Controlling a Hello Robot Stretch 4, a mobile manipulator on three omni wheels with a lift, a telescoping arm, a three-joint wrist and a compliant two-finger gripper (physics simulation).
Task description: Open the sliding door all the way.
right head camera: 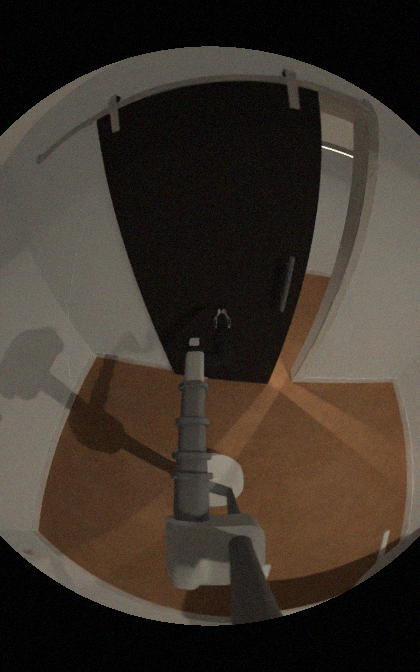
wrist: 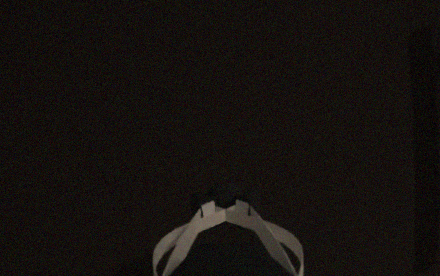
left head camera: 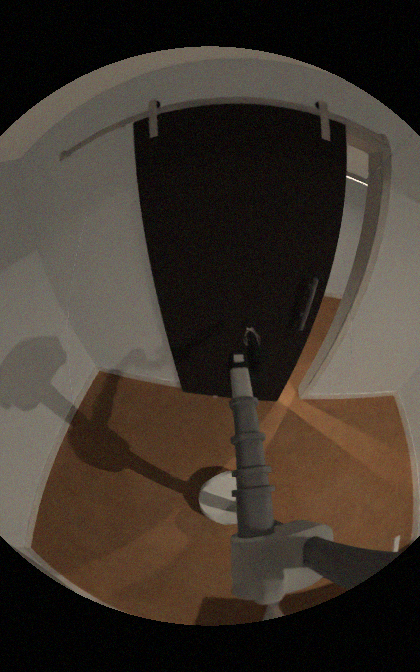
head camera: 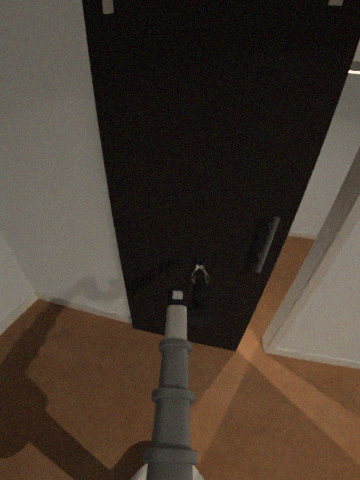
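Seen in the pictures: gripper, fingertip midpoint: (right head camera: 220,303) (wrist: 225,198) (left head camera: 247,321) (head camera: 199,259); robot's base, origin of the base link: (right head camera: 215,478) (left head camera: 227,496).
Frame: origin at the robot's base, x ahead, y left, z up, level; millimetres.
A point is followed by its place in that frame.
Note:
The black sliding door (head camera: 200,150) @(z 1453, x 907, y -66 mm) (left head camera: 240,200) @(z 1528, x 908, y -65 mm) (right head camera: 215,175) @(z 1552, x 899, y -110 mm) (wrist: 200,100) @(z 1108, x 907, y -70 mm) stands partly open, with a gap between its right edge and the door frame. Its grey vertical bar handle (head camera: 268,245) @(z 1090, x 772, y -408 mm) (left head camera: 308,305) @(z 1081, x 774, y -405 mm) (right head camera: 287,285) @(z 1082, x 772, y -409 mm) is near the right edge. My gripper (head camera: 200,266) @(z 994, x 768, y -96 mm) (left head camera: 249,329) @(z 994, x 768, y -96 mm) (right head camera: 221,310) @(z 994, x 768, y -96 mm) (wrist: 225,198) @(z 994, x 768, y -96 mm) is in front of the door panel, to the left of the handle and apart from it. Its fingers are shut with nothing between them. Whether the tips touch the panel cannot be told. The handle bar does not show in the wrist view.
The door frame post (head camera: 315,265) @(z 926, x 843, y -765 mm) (left head camera: 370,225) @(z 1546, x 869, y -770 mm) (right head camera: 352,225) @(z 1402, x 865, y -769 mm) stands right of the gap, with a wall beyond. The overhead rail (left head camera: 100,134) @(z 2036, x 1045, y 581 mm) (right head camera: 67,136) @(z 2038, x 1046, y 596 mm) extends left past the door along the wall. A white round object (left head camera: 217,500) @(z 187, x -12, y 77 mm) (right head camera: 227,477) @(z 187, x 18, y -92 mm) is on the floor beneath the arm.

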